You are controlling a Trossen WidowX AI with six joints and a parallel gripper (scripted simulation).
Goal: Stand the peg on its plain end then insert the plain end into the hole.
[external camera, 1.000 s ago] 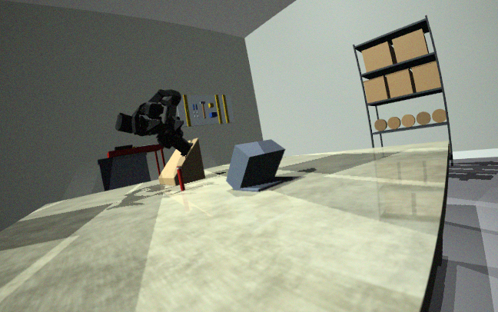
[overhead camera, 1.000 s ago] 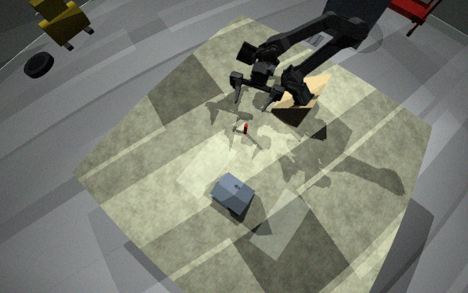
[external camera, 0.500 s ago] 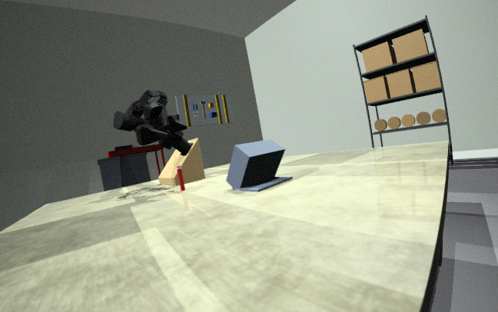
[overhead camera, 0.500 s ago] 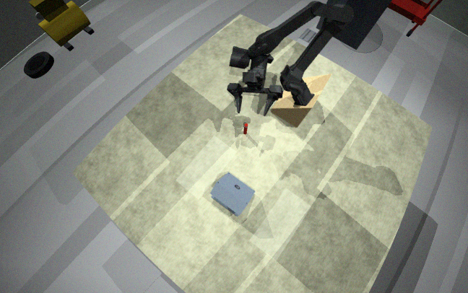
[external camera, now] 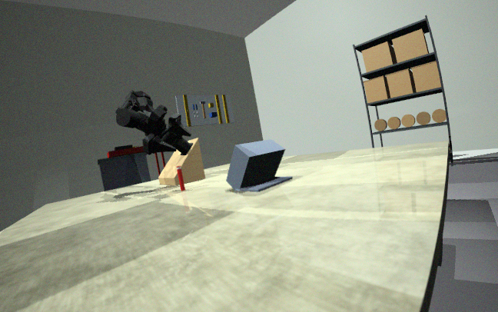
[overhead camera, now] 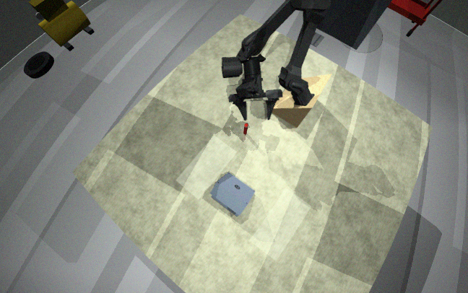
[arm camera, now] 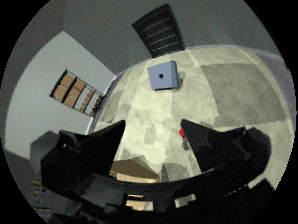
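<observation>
The red peg is 1 cm ahead of my gripper tip, 4 cm to the right of it and 10 cm below it. The rest, counted from my gripper tip: blue-grey sloped panel: 24 cm ahead, 10 cm to the left, 10 cm below.
</observation>
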